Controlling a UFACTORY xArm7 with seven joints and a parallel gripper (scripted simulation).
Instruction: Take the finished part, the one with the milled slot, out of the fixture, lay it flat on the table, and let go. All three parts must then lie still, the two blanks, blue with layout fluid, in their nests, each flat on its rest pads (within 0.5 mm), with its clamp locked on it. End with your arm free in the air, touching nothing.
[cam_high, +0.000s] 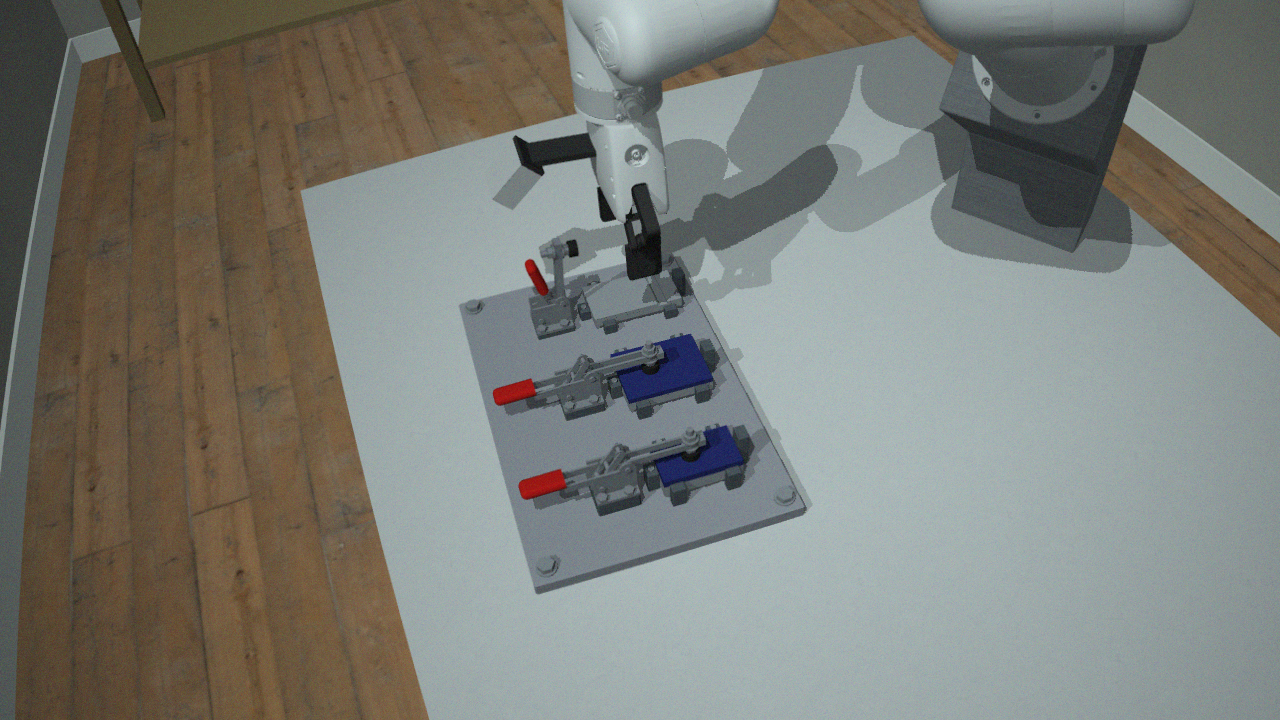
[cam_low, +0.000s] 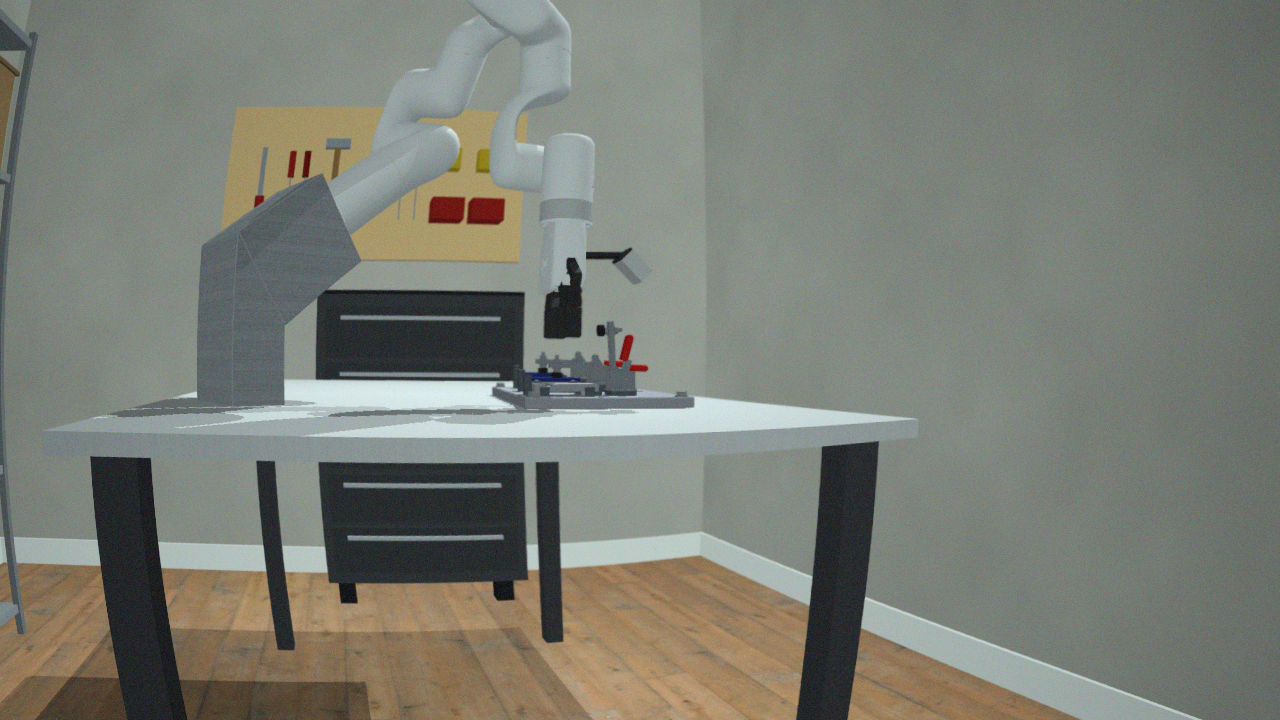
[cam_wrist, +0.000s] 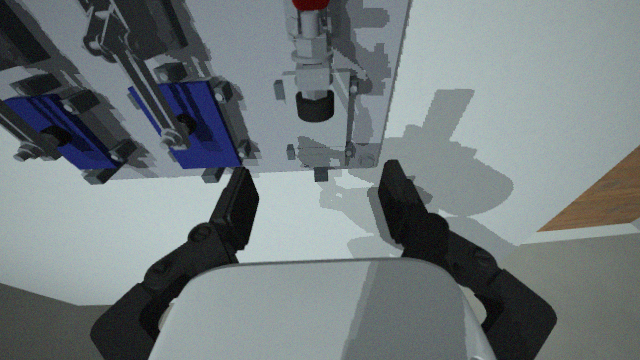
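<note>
My hand is 80 mm above the grey finished part, 10 mm to the left of it and 10 mm past it. The rest, counted from my hand: grey fixture plate: 120 mm to the left, 100 mm below, 10 mm ahead; then toggle clamp: 80 mm ahead, 50 mm below, 30 mm to the left.
</note>
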